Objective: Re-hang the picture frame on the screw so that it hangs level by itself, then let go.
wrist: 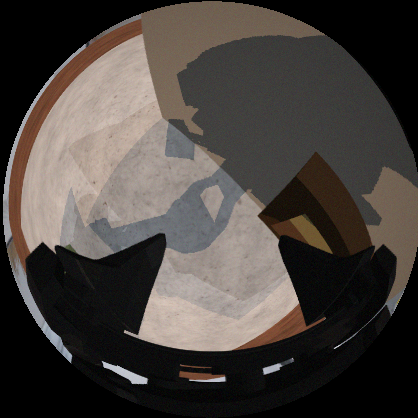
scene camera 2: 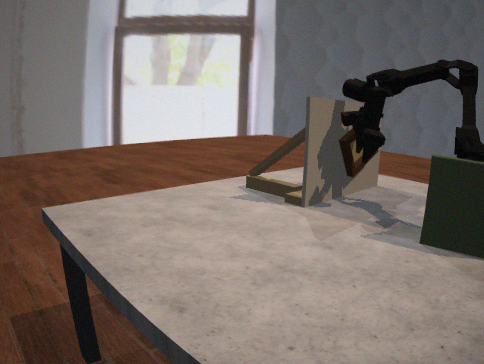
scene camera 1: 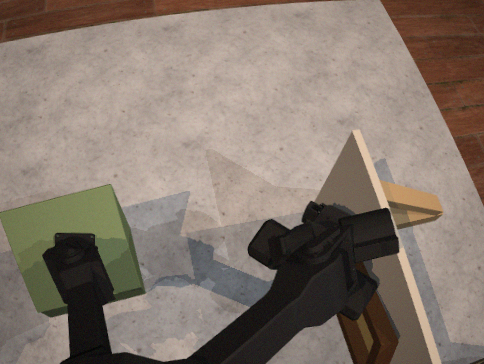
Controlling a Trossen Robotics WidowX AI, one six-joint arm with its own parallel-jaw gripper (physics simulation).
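Pixels of known places: gripper, fingertip midpoint: (wrist: 224, 241) (scene camera 2: 360, 157); arm's base at its link origin: (scene camera 2: 469, 185) (scene camera 1: 75, 251).
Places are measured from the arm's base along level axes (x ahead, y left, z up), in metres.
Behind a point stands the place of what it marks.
Note:
The picture frame (scene camera 1: 385, 340) @[x 0.432, y -0.191, z 0.118 m] (scene camera 2: 346, 156) @[x 0.433, y -0.078, z -0.004 m] (wrist: 350, 210) @[x 0.440, y -0.086, z 0.062 m], brown with a gold inner part, is at the face of the upright board (scene camera 1: 350, 185) @[x 0.435, y 0.046, z 0.094 m] (scene camera 2: 314, 130) @[x 0.432, y 0.076, z 0.074 m] (wrist: 225, 20). It looks tilted in scene camera 2, with one corner low. The screw does not show, so I cannot tell whether the frame rests on it. My gripper (scene camera 2: 368, 142) (wrist: 224, 241) @[x 0.376, y -0.073, z 0.001 m] is open and empty, in front of the board and close to the frame. In the wrist view the right finger overlaps the frame's lower part; contact cannot be told. In scene camera 1 the arm hides part of the frame.
A wooden brace (scene camera 1: 412, 195) @[x 0.593, y 0.064, z -0.005 m] (scene camera 2: 272, 185) @[x 0.590, y 0.079, z -0.108 m] props the board from behind. A green block (scene camera 1: 65, 215) @[x -0.006, y 0.046, z 0.043 m] (scene camera 2: 457, 200) @[x 0.000, y 0.074, z -0.024 m] stands on the table (scene camera 1: 150, 100) @[x 0.111, y 0.392, z -0.135 m] (scene camera 2: 225, 280) @[x 0.192, y 0.517, z -0.135 m] across from the board's face, near the arm's base.

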